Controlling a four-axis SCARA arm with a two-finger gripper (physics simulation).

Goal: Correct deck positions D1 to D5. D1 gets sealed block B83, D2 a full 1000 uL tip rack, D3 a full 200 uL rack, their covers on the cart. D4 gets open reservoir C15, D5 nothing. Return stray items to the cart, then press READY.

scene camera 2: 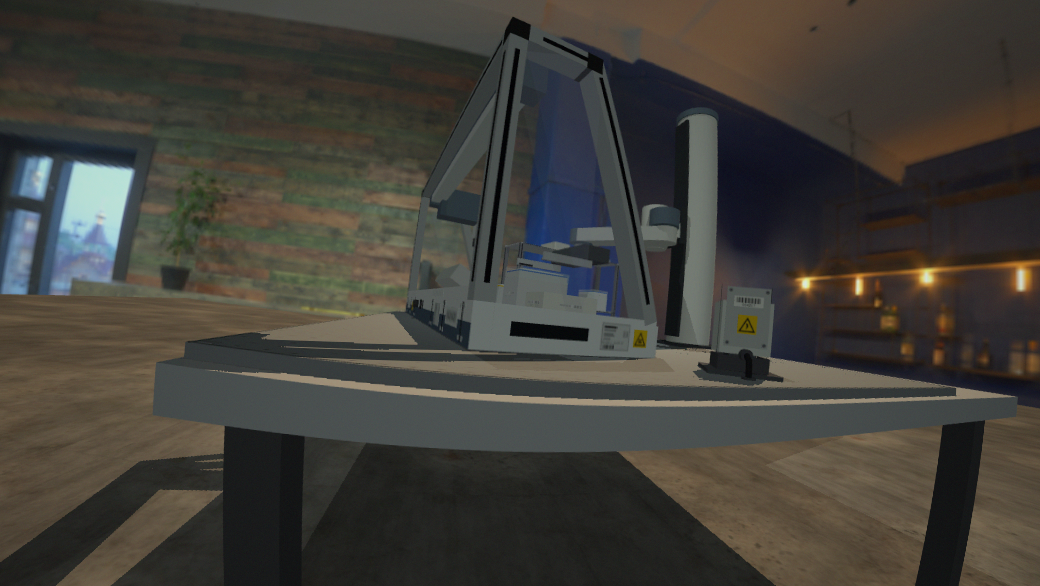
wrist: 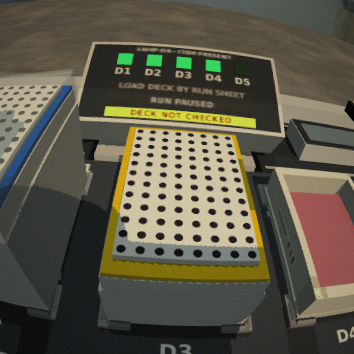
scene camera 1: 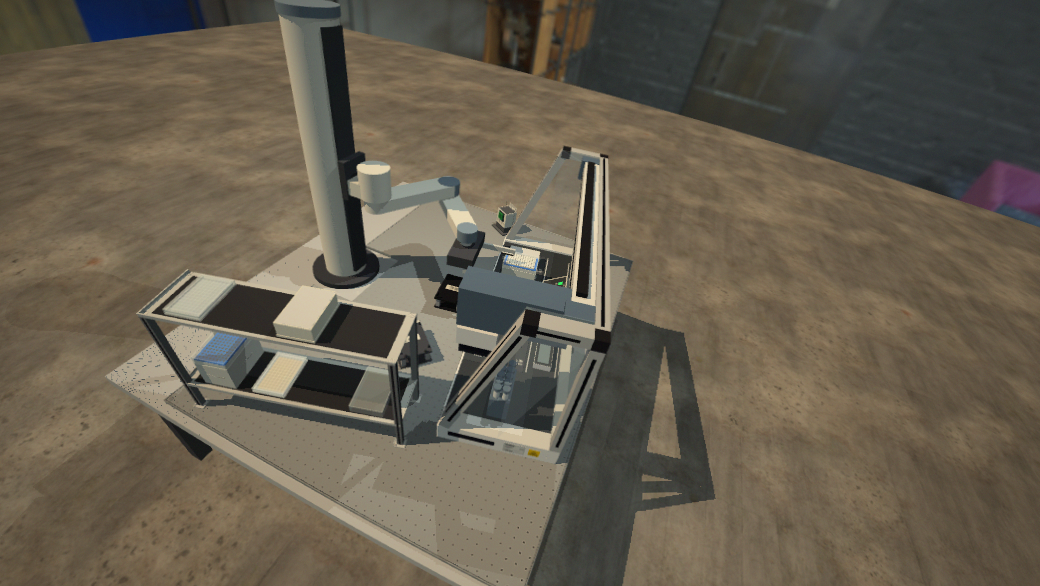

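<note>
My gripper is open and empty above the deck's near side; its fingers do not show in the wrist view. There, a yellow-rimmed tip rack sits at D3, its grid visible without a cover. At the left edge, part of a blue-rimmed rack shows under a clear cover. An open reservoir with a pink inside stands at D4; its side marking is hard to read. The display panel shows green lamps D1 to D4, a dark D5 lamp and "DECK NOT CHECKED". The D1 block lies outside the wrist view.
The cart carries a pale plate and white box on top. Below are a blue-topped rack, a tan-topped item and a clear box. The instrument's head and frame surround the deck.
</note>
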